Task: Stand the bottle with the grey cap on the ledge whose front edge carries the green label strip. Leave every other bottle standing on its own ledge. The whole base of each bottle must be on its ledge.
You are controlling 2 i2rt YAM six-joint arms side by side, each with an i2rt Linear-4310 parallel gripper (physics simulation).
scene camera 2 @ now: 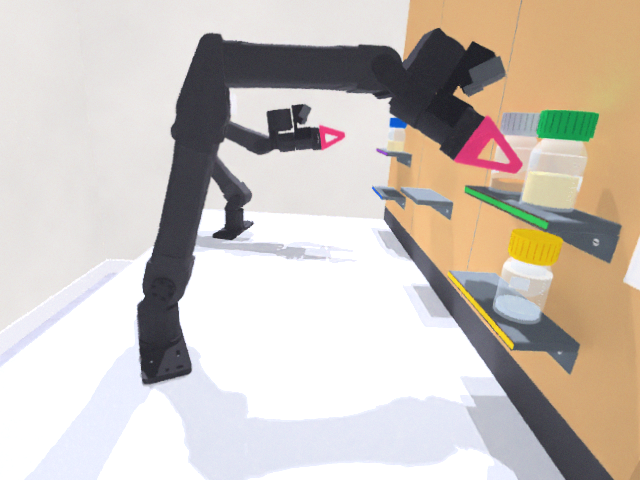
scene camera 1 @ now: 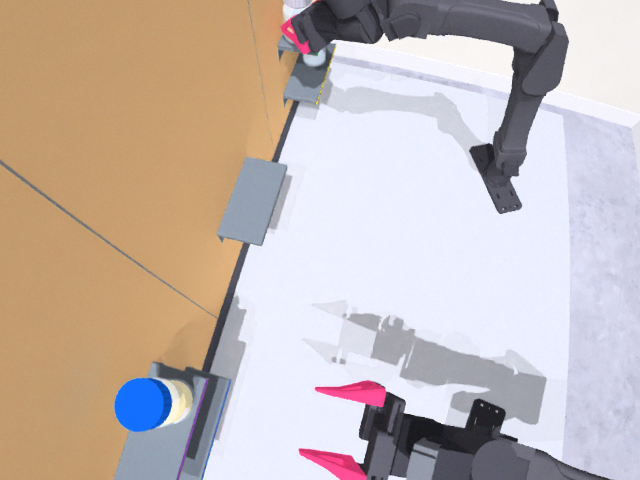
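Pixels of known places: left gripper, fingertip midpoint: (scene camera 2: pixel 343 135) (scene camera 1: pixel 307 419); right gripper, fingertip midpoint: (scene camera 2: pixel 518 169) (scene camera 1: pixel 295 20); left arm's base at its link origin: (scene camera 2: pixel 234 230); right arm's base at its link origin: (scene camera 2: pixel 161 342) (scene camera 1: pixel 494 178).
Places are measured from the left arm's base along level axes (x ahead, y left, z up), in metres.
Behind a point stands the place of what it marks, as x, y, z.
The grey-capped bottle (scene camera 1: pixel 297 3) @(0.640, -0.531, 0.385) (scene camera 2: pixel 519 124) @(0.640, -0.579, 0.386) is upright, its base at the surface of the green-strip ledge (scene camera 1: pixel 285 45) @(0.663, -0.517, 0.295) (scene camera 2: pixel 506 206); fingers partly cover it. The green-capped bottle (scene camera 2: pixel 567 125) @(0.657, -0.671, 0.386) stands on the same ledge. The yellow-capped bottle (scene camera 1: pixel 313 57) @(0.654, -0.623, 0.183) (scene camera 2: pixel 535 248) @(0.655, -0.675, 0.251) stands on the yellow-strip ledge (scene camera 1: pixel 305 88) @(0.640, -0.551, 0.155) (scene camera 2: pixel 547 333) @(0.686, -0.693, 0.155). The blue-capped bottle (scene camera 1: pixel 142 404) @(0.505, 0.105, 0.400) (scene camera 2: pixel 397 122) @(0.505, 0.081, 0.387) stands on the purple-strip ledge (scene camera 1: pixel 147 454) @(0.507, 0.182, 0.295) (scene camera 2: pixel 403 156) @(0.536, 0.072, 0.286). My right gripper (scene camera 1: pixel 296 39) (scene camera 2: pixel 516 166) @(0.660, -0.555, 0.328) is open, fingertips overlapping the grey-capped bottle in scene camera 2. My left gripper (scene camera 1: pixel 308 419) @(0.344, 0.047, 0.336) (scene camera 2: pixel 341 135) @(0.344, 0.047, 0.336) is open and empty, away from the ledges.
An unlabelled ledge (scene camera 1: pixel 253 201) @(0.577, -0.218, 0.225) (scene camera 2: pixel 426 195) @(0.582, -0.246, 0.225) is fixed to the wooden wall (scene camera 1: pixel 103 129) @(0.597, -0.095, 0.559) (scene camera 2: pixel 465 41) @(0.619, -0.208, 0.558) between the two ledge groups. A blue-strip ledge (scene camera 1: pixel 220 400) @(0.482, 0.100, 0.155) (scene camera 2: pixel 388 193) @(0.505, 0.125, 0.155) sits below the purple-strip ledge. The ledges stick out from the wall above the white table (scene camera 1: pixel 403 232) @(0.308, -0.383, 0.000) (scene camera 2: pixel 310 310) @(0.362, -0.453, 0.000).
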